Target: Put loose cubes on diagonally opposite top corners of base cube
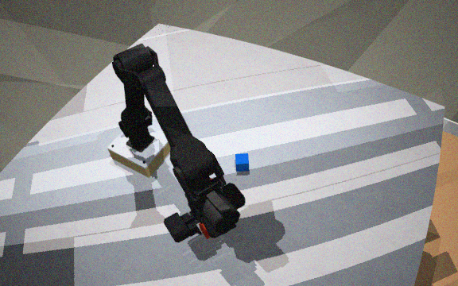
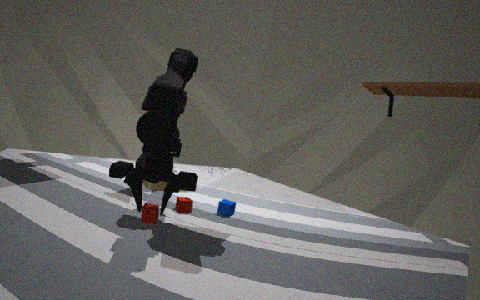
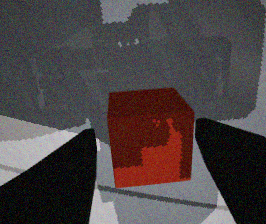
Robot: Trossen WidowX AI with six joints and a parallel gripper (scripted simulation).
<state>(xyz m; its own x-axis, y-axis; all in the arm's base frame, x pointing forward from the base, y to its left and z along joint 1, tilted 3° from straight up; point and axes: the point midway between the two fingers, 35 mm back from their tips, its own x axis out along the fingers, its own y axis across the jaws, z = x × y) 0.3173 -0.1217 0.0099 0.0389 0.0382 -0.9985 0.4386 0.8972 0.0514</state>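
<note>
Now: gripper tip 30 mm past the blue cube and 220 mm to the right of it. From my gripper tip the other things lie so: red cube: 60 mm behind, 110 mm to the left.
</note>
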